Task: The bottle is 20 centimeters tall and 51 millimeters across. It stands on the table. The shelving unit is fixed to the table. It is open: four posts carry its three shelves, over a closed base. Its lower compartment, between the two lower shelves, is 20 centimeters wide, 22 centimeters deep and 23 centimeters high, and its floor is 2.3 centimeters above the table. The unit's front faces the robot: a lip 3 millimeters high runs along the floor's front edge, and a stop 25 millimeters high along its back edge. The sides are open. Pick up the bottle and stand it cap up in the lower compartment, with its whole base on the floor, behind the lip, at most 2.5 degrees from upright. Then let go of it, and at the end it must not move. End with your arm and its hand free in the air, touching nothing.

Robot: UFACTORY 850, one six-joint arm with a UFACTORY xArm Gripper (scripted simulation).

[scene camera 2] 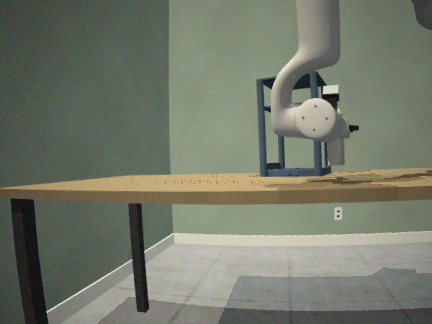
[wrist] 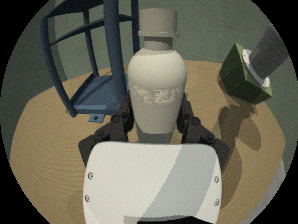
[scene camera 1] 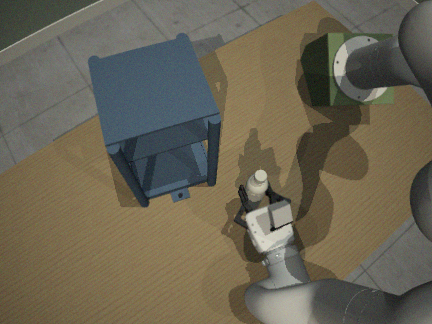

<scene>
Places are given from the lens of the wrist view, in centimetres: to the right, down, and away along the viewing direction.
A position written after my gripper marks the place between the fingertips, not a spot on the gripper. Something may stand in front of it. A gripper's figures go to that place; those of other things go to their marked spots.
my gripper [wrist: 156,98]: 1, -2, 14
white bottle [wrist: 157,74]: 0, -2, 6
</scene>
